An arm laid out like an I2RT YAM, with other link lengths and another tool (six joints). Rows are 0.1 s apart.
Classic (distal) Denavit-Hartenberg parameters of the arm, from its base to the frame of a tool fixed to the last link. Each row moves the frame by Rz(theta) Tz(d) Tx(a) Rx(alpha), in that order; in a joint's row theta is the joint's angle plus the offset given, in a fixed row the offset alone. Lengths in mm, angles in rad.
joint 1: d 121; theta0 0; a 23; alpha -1.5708
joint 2: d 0; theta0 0; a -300.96; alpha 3.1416
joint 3: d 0; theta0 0.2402; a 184.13; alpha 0
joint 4: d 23.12; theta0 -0.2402; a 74; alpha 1.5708
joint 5: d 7.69; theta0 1.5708; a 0; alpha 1.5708
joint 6: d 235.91; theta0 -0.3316; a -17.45; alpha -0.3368
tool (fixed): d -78.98; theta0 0; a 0; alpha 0
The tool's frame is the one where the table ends.
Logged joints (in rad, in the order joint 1, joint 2, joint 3, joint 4, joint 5, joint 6), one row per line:
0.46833, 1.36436, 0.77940, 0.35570, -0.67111, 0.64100
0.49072, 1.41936, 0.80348, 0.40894, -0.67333, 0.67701
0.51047, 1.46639, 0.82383, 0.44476, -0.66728, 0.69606
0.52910, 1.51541, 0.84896, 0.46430, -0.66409, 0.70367
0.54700, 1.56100, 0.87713, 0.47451, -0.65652, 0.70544
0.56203, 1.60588, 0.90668, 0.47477, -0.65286, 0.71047
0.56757, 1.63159, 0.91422, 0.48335, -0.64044, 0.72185
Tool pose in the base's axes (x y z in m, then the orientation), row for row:
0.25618, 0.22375, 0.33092, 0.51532, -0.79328, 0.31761, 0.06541
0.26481, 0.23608, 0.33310, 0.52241, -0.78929, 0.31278, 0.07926
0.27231, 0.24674, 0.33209, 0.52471, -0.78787, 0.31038, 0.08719
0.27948, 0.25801, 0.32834, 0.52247, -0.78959, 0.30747, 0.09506
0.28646, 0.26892, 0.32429, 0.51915, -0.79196, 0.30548, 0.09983
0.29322, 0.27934, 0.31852, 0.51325, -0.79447, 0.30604, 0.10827
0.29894, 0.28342, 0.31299, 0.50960, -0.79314, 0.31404, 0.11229
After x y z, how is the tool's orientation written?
As a quaternion, w x y z.
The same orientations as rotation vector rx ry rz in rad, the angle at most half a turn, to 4 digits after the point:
-1.9058, 0.7630, 0.1571
-1.8904, 0.7491, 0.1898
-1.8851, 0.7426, 0.2086
-1.8911, 0.7364, 0.2277
-1.8994, 0.7327, 0.2394
-1.9103, 0.7359, 0.2603
-1.9101, 0.7563, 0.2704

